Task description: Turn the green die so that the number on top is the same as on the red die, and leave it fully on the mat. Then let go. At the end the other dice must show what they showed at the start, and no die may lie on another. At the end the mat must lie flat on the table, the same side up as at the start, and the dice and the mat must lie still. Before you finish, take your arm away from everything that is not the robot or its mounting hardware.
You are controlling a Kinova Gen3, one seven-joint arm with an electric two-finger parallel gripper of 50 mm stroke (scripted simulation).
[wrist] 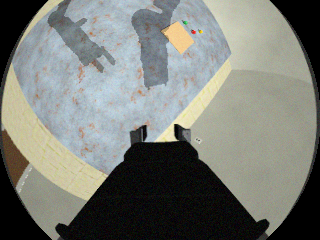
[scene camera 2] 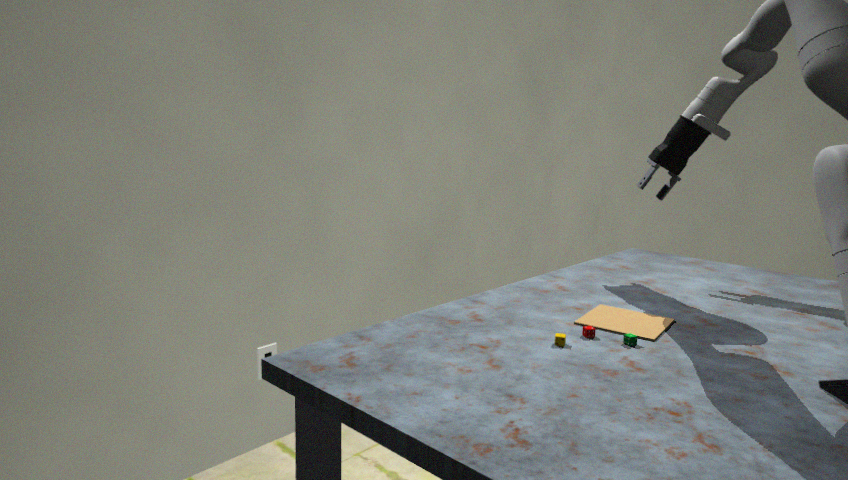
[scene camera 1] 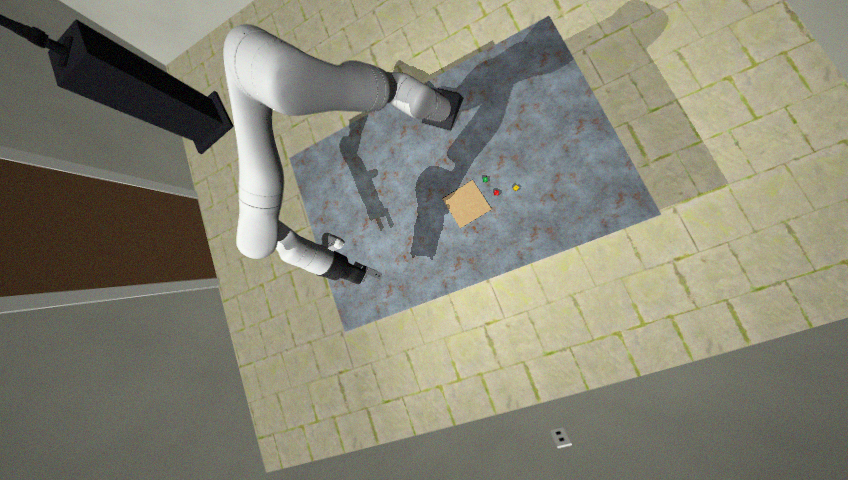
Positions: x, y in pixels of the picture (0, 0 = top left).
my gripper: wrist; scene camera 2; scene camera 1 374, 273
same spot on my gripper: (wrist: 139, 135) = (scene camera 2: 675, 177)
